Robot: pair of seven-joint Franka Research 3 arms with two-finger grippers.
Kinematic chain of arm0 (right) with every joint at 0, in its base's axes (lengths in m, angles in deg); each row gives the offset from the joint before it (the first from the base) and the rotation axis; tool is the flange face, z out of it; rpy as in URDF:
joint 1: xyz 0 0 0.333 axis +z
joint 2: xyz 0 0 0 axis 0.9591 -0.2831 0
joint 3: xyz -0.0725 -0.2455 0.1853 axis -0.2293 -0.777 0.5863
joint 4: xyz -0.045 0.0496 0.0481 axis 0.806 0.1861 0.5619
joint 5: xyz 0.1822 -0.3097 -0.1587 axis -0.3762 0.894 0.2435
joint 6: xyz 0 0 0 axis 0.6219 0.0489 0.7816
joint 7: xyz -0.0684 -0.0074 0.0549 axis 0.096 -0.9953 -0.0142
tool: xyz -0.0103 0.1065 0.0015 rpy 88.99 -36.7 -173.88
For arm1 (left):
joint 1: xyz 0 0 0.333 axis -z
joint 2: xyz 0 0 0 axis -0.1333 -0.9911 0
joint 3: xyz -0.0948 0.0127 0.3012 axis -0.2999 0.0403 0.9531
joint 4: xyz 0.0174 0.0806 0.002 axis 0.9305 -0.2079 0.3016
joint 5: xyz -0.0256 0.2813 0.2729 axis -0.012 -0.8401 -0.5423
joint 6: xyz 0 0 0 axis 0.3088 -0.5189 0.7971
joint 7: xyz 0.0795 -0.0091 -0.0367 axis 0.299 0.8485 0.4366
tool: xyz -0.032 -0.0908 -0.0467 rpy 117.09 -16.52 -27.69
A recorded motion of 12 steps. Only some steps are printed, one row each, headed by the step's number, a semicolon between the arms.
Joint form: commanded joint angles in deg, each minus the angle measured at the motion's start. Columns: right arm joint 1, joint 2, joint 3, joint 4, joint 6, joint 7, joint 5; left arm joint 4, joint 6, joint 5, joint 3, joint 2, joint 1, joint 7.
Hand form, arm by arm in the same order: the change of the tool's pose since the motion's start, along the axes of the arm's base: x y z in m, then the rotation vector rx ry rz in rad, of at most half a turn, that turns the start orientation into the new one. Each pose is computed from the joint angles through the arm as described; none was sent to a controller.
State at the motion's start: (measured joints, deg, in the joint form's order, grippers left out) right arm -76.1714 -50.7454 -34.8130 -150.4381 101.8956 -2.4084 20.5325; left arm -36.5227 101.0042 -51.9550 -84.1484 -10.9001 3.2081 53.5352
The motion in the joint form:
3: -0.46 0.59 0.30 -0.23 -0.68 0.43 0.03; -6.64 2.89 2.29 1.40 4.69 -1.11 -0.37
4: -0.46 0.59 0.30 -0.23 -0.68 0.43 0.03; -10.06 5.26 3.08 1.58 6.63 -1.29 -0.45
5: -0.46 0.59 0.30 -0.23 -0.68 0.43 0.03; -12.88 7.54 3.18 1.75 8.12 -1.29 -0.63
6: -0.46 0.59 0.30 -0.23 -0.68 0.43 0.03; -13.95 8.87 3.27 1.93 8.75 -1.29 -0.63
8: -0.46 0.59 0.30 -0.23 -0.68 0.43 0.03; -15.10 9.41 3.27 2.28 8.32 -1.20 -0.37
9: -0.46 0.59 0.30 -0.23 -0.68 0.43 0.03; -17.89 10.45 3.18 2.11 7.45 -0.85 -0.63
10: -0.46 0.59 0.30 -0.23 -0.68 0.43 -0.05; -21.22 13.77 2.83 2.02 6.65 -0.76 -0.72
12: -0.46 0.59 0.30 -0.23 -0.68 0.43 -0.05; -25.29 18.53 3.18 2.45 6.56 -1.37 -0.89
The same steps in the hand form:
3: -0.0045 -0.0014 0.0025 -0.0025 0.0059 0.0040; -0.0185 0.0216 -0.0091 -0.0486 -0.0092 0.0348
4: -0.0045 -0.0014 0.0025 -0.0025 0.0059 0.0040; -0.0253 0.0245 -0.0172 -0.0666 -0.0224 0.0399
5: -0.0045 -0.0014 0.0025 -0.0025 0.0059 0.0040; -0.0299 0.0267 -0.0247 -0.0726 -0.0384 0.0403
6: -0.0045 -0.0014 0.0025 -0.0025 0.0059 0.0040; -0.0311 0.0284 -0.0263 -0.0775 -0.0534 0.0437
8: -0.0045 -0.0014 0.0025 -0.0025 0.0059 0.0040; -0.0285 0.0304 -0.0386 -0.0760 -0.0353 0.0534
9: -0.0045 -0.0014 0.0025 -0.0025 0.0059 0.0040; -0.0262 0.0254 -0.0673 -0.0667 0.0097 0.0414
10: -0.0045 -0.0013 0.0025 -0.0011 0.0060 0.0041; -0.0219 0.0235 -0.0968 -0.0575 0.0228 0.0378
12: -0.0045 -0.0013 0.0025 -0.0011 0.0060 0.0041; -0.0199 0.0316 -0.1245 -0.0662 0.0129 0.0563

